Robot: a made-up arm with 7 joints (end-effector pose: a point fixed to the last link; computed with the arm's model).
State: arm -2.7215 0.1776 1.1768 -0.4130 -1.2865 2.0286 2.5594
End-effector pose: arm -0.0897 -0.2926 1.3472 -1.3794 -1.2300 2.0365
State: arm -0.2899 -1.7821 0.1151 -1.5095 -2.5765 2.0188 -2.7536
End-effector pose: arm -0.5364 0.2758 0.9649 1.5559 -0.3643 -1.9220
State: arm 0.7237 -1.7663 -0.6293 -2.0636 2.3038 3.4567 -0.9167
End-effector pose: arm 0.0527 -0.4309 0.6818 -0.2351 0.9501 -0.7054
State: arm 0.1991 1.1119 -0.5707 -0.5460 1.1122 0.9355 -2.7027
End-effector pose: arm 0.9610 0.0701 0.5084 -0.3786 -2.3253 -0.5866
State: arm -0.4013 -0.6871 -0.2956 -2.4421 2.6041 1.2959 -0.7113
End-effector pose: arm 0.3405 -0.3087 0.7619 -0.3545 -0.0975 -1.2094
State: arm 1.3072 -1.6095 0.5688 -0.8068 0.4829 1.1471 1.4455
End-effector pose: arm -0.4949 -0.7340 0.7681 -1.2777 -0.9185 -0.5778
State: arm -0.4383 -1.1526 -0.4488 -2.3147 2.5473 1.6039 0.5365
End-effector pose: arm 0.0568 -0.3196 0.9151 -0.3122 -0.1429 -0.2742
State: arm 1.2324 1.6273 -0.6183 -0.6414 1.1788 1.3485 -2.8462
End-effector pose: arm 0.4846 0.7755 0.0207 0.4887 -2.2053 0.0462
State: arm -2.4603 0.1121 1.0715 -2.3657 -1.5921 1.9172 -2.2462
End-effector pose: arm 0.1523 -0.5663 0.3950 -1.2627 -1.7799 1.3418
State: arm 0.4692 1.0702 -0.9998 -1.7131 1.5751 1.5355 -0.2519
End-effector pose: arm 0.7396 -0.2908 0.2494 -2.1807 0.9675 0.2591
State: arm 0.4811 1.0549 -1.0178 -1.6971 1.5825 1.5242 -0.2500
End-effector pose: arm 0.7511 -0.2843 0.2707 -2.1819 0.9329 0.2328
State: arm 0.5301 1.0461 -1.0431 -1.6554 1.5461 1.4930 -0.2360
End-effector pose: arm 0.7814 -0.2435 0.2988 -2.2385 0.8399 0.2692
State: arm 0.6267 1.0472 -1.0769 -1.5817 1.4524 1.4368 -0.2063
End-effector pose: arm 0.8263 -0.1526 0.3341 -2.3665 0.6755 0.3848
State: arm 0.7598 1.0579 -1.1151 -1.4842 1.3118 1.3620 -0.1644
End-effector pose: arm 0.8628 -0.0149 0.3720 -2.5522 0.4596 0.5538
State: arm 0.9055 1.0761 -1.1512 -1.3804 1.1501 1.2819 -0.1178
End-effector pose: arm 0.8693 0.1431 0.4047 -2.7661 0.2316 0.7252
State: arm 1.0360 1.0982 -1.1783 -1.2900 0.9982 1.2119 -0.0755
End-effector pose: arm 0.8462 0.2844 0.4259 -2.9720 0.0339 0.8535
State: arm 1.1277 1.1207 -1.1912 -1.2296 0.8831 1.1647 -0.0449
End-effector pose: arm 0.8144 0.3806 0.4317 2.8896 0.0919 -0.8570
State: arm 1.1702 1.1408 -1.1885 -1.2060 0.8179 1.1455 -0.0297
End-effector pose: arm 0.7950 0.4239 0.4222 2.7873 0.1361 -0.8437
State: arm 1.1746 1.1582 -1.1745 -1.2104 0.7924 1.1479 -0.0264
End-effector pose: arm 0.7915 0.4284 0.4020 2.7432 0.1333 -0.8563
